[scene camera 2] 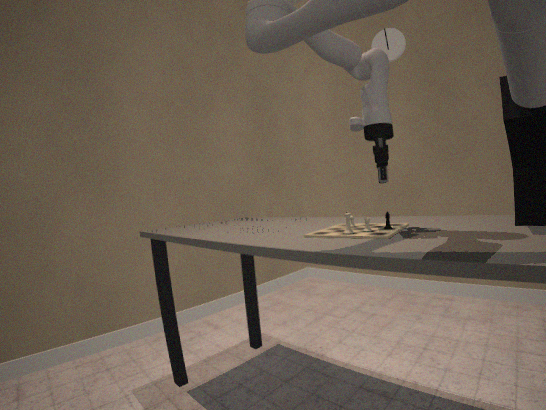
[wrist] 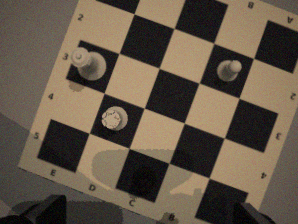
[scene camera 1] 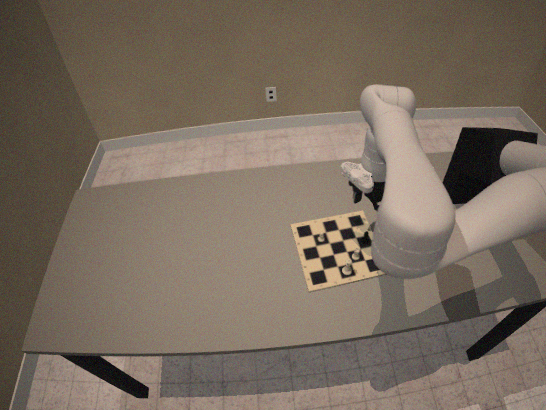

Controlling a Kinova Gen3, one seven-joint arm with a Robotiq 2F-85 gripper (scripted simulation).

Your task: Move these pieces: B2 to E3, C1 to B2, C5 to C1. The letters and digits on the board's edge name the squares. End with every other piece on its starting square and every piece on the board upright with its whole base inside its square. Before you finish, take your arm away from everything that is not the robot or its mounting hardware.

In view: my gripper (scene camera 2: 383, 183) and a chessboard (wrist: 212, 143).
